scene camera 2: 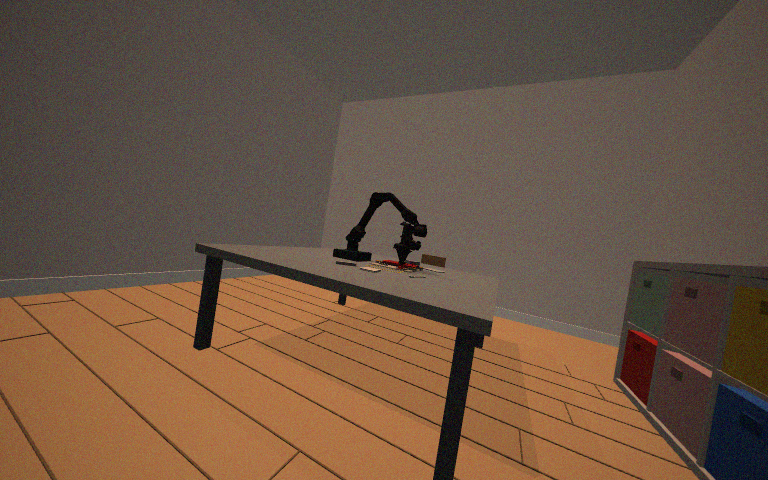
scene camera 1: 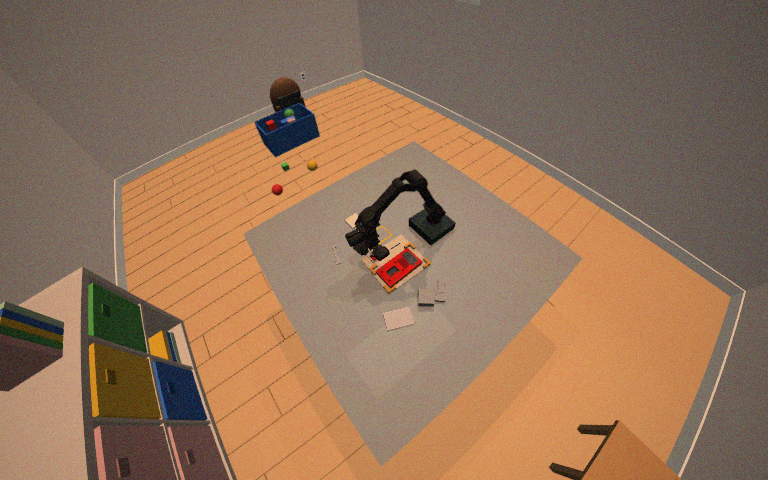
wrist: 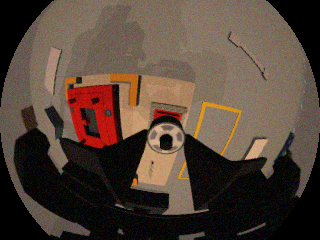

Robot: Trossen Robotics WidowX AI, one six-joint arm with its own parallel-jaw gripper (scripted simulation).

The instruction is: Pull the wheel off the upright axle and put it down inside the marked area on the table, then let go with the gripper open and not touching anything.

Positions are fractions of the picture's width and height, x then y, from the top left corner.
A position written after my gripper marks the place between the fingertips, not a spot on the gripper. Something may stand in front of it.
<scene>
I see my gripper (wrist: 0.52,0.56) and a red panel (wrist: 0.30,0.47).
</scene>
